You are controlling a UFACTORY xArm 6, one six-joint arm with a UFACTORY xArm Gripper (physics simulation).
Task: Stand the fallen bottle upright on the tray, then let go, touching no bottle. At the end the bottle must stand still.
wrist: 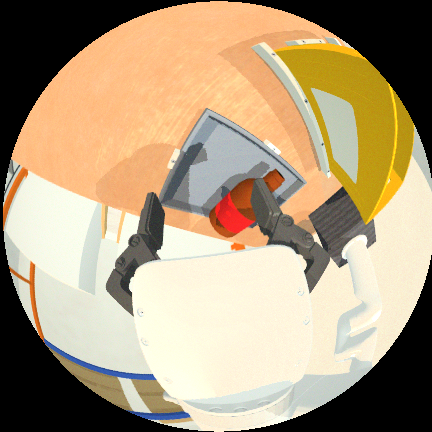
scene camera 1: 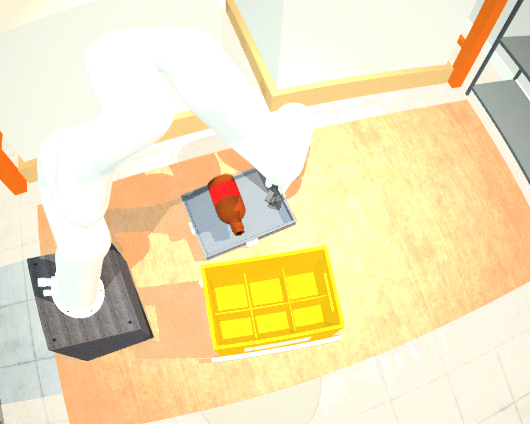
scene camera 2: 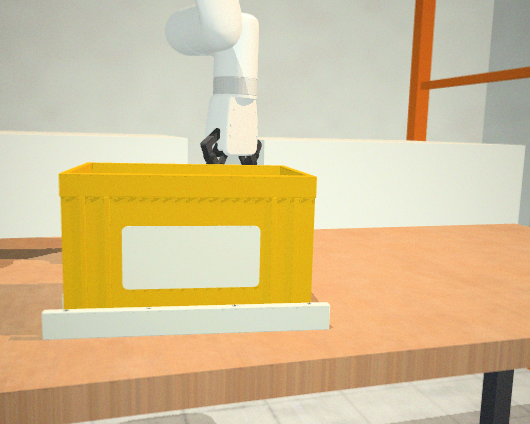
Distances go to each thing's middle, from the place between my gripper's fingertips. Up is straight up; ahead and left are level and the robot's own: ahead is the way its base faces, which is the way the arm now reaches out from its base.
Now: the brown bottle (scene camera 1: 229,206) 13 cm behind my hand, 2 cm to the left of it and 8 cm below it.
